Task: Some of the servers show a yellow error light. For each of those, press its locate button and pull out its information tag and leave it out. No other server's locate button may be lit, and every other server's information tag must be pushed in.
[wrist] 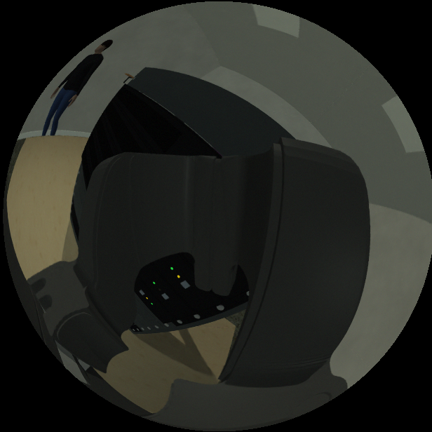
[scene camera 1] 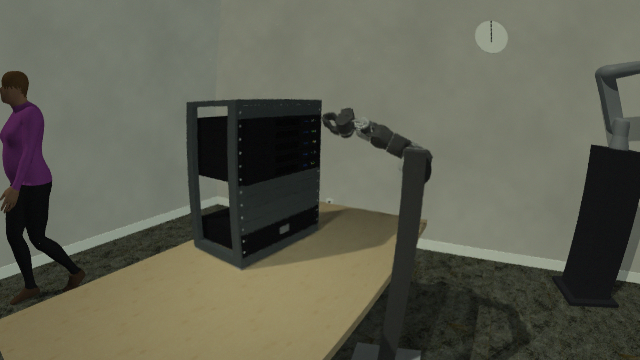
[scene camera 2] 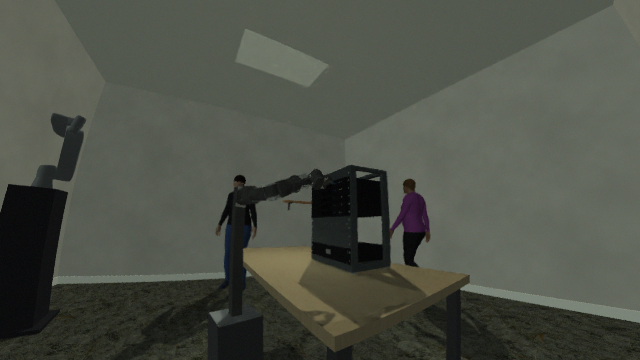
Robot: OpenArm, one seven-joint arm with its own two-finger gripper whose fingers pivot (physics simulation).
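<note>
Five black servers point(scene camera 1: 270, 145) point(wrist: 167, 307) fill the upper rack point(scene camera 1: 233, 175) point(scene camera 2: 353, 225). Small blue marks point(scene camera 1: 305, 165) show at their right; how far any tag stands out is too small to tell. In the wrist view, the third server from the top has a yellow light point(wrist: 178, 276), a green light point(wrist: 171, 268) and a grey button point(wrist: 185, 284). The fourth shows a green light point(wrist: 153, 283) and no yellow. The fifth shows a yellow light point(wrist: 147, 298). These three buttons look unlit. My gripper point(scene camera 1: 326, 118) point(scene camera 2: 328, 181) point(wrist: 223, 227) is shut and empty before the upper right, hiding the top two servers' lights.
The rack stands on a wooden table point(scene camera 1: 200, 300) point(scene camera 2: 280, 262) point(wrist: 35, 190). Grey blank panels point(scene camera 1: 280, 197) lie below the servers. A person in purple point(scene camera 1: 25, 145) point(scene camera 2: 414, 212) is behind. A person in black point(scene camera 2: 251, 215) point(wrist: 77, 75) and another arm's black pedestal point(scene camera 1: 607, 220) point(scene camera 2: 30, 240) stand away.
</note>
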